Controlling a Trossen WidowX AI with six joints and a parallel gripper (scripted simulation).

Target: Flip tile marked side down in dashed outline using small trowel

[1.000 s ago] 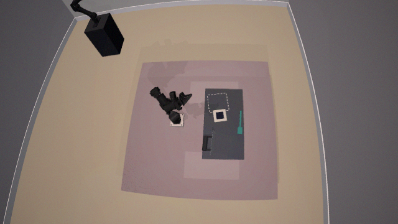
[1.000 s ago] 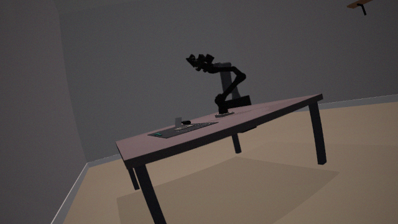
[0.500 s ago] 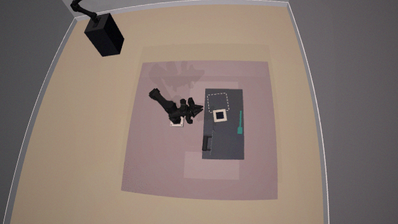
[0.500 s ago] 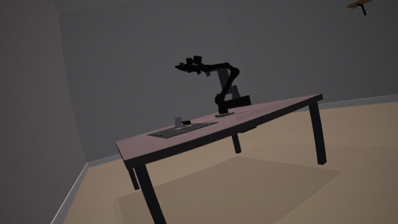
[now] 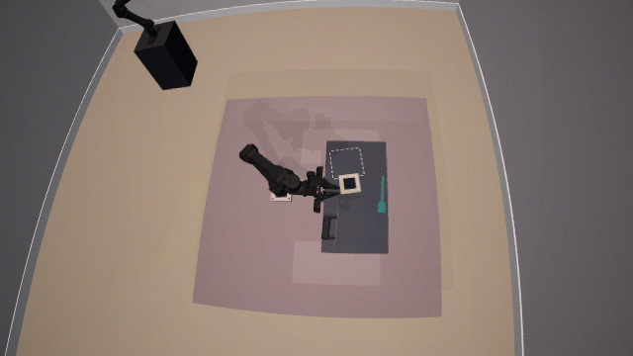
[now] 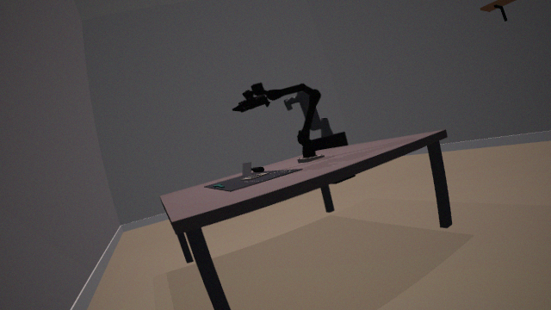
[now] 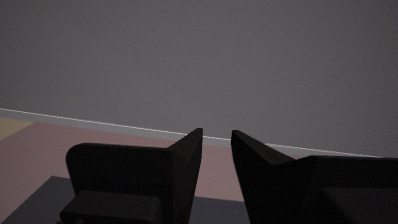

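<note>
The dark mat lies 400 mm below my gripper tip, 120 mm to the left of it and 80 mm ahead of it. The rest, counted from my gripper tip: tile (380 mm below, 180 mm to the left, 40 mm ahead); then teal long-handled tool (380 mm below, 220 mm ahead, 100 mm to the left).
</note>
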